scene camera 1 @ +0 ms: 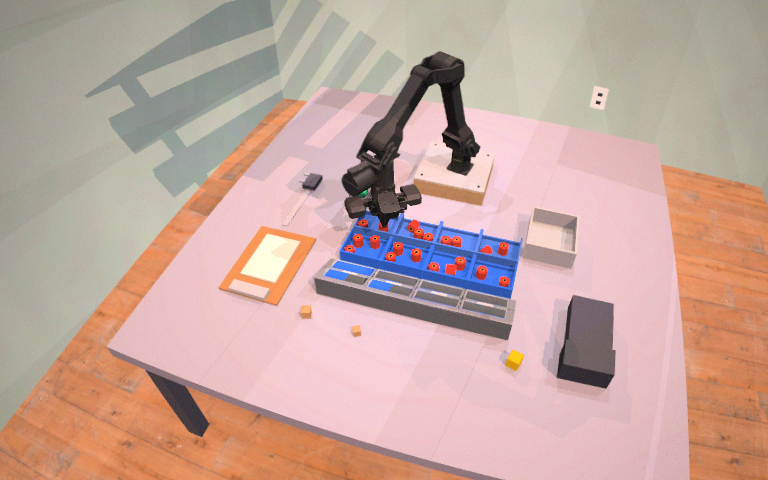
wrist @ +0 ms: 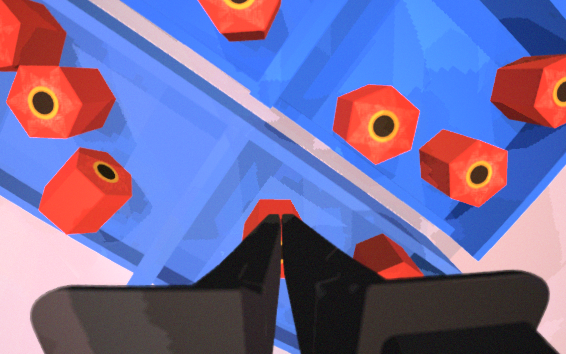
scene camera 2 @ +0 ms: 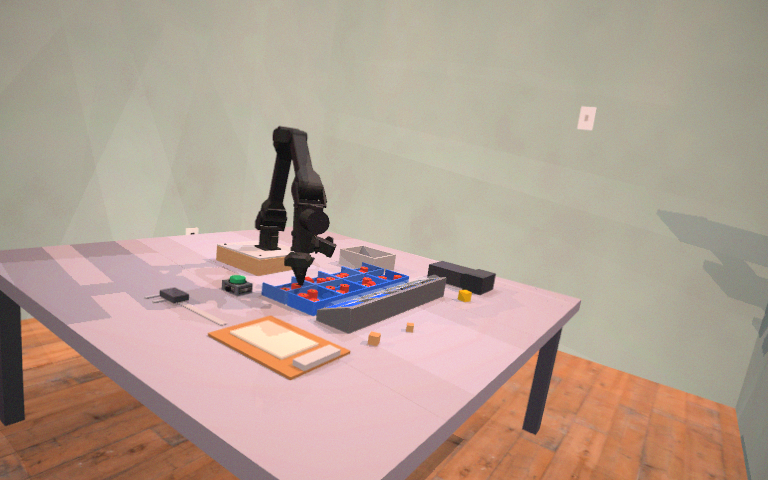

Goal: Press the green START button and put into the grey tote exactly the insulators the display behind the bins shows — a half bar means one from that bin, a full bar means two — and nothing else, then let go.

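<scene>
My gripper (scene camera 1: 385,224) (scene camera 2: 300,283) (wrist: 280,225) is shut, with its fingertips together and nothing between them, over the back-left bin in scene camera 1. A red insulator (wrist: 275,206) shows behind the fingertips, partly hidden; another insulator (wrist: 382,252) lies beside it in that bin. The blue bins (scene camera 1: 362,260) (scene camera 2: 300,302) hold several insulators. The display (scene camera 1: 416,305) (scene camera 2: 396,305) shows, in its leftmost panel, a full upper and a half lower bar; the second panel has a half lower bar; the others look grey. The grey tote (scene camera 1: 549,254) (scene camera 2: 373,261) looks empty. The green START button (scene camera 1: 363,194) (scene camera 2: 237,279) is partly hidden in scene camera 1.
An orange board (scene camera 1: 306,246) (scene camera 2: 220,333) lies left of the bins. A black adapter (scene camera 1: 312,181) (scene camera 2: 174,294) lies behind it. A dark block (scene camera 1: 589,333) (scene camera 2: 461,275) and a yellow cube (scene camera 1: 514,360) (scene camera 2: 464,295) are at the right. Two small orange cubes (scene camera 1: 305,311) (scene camera 1: 356,331) lie before the display.
</scene>
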